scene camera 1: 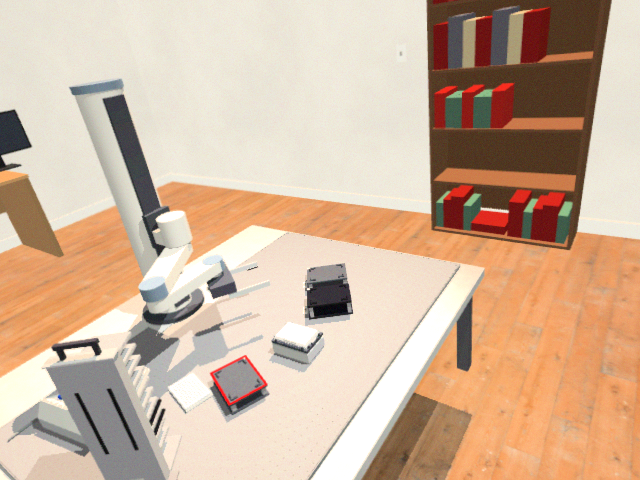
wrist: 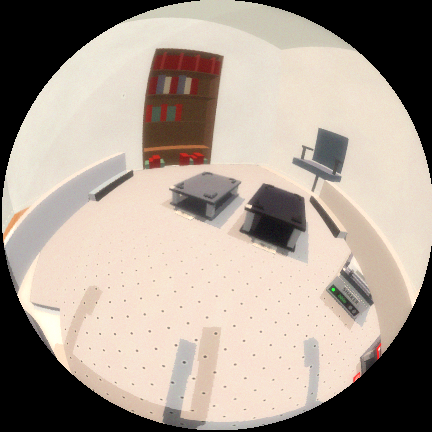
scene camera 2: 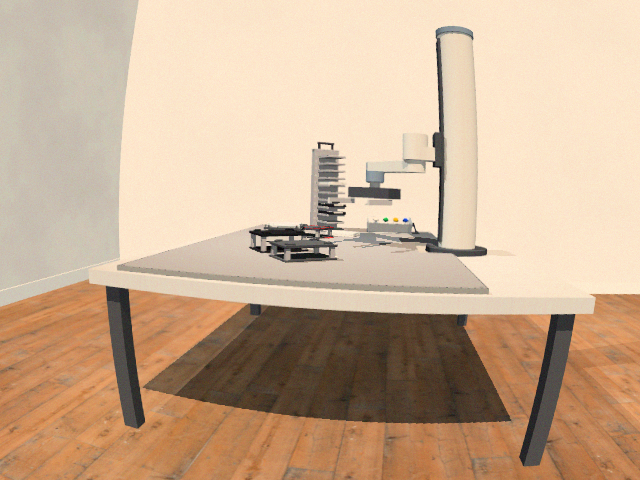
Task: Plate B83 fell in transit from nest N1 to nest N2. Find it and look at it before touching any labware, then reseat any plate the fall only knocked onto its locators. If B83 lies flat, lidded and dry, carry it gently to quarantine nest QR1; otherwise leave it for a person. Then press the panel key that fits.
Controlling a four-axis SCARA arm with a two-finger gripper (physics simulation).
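Where they show: gripper, fingertip midpoint: [scene camera 1: 263, 272] [wrist: 221, 169] [scene camera 2: 347, 201]; arm's base, link origin: [scene camera 1: 174, 306] [scene camera 2: 456, 252].
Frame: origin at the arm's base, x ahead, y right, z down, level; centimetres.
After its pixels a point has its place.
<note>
My gripper [scene camera 1: 262, 274] @(x 41.4, y -14.9, z -17.5 cm) [scene camera 2: 360, 201] @(x 41.4, y -14.9, z -17.5 cm) [wrist: 221, 169] @(x 41.4, y -14.9, z -17.5 cm) is open and empty, above the mat, its fingers toward the nests. A grey nest [scene camera 1: 326, 272] @(x 51.7, y -39.7, z -5.7 cm) [scene camera 2: 302, 243] @(x 51.6, y -41.7, z -5.8 cm) [wrist: 206, 187] @(x 50.3, y -36.8, z -5.8 cm) and a black nest [scene camera 1: 328, 294] @(x 62.8, y -24.9, z -7.1 cm) [wrist: 276, 202] @(x 60.8, y -24.3, z -7.1 cm) stand side by side with bare tops; their labels are unreadable. A red-rimmed nest [scene camera 1: 238, 381] @(x 61.5, y 22.5, z -5.3 cm) has a bare top. A flat white piece [scene camera 1: 189, 392] @(x 48.2, y 31.2, z -2.7 cm) lies on the mat beside it; whether it is B83, or lidded, I cannot tell. A white plate [scene camera 1: 298, 334] @(x 67.6, y -0.2, z -8.2 cm) is on the shaker [scene camera 1: 298, 352] @(x 70.6, y 4.2, z -6.2 cm) [wrist: 345, 297] @(x 59.3, y -0.5, z -3.3 cm). The key panel [scene camera 2: 388, 226] @(x 27.0, y 50.8, z -4.6 cm) has white, green, yellow and blue keys.
A tall plate rack [scene camera 1: 87, 392] @(x 59.5, y 58.2, z -33.3 cm) [scene camera 2: 314, 191] @(x 63.8, y 51.2, z -20.2 cm) with several shelves stands near the panel. The arm's column [scene camera 1: 105, 170] @(x 0.0, y 7.5, z -62.1 cm) [scene camera 2: 459, 144] @(x 1.2, y -7.4, z -40.5 cm) rises at the table's side. A bookshelf [scene camera 1: 589, 149] and, in the wrist view, a chair [wrist: 332, 150] stand beyond the table.
</note>
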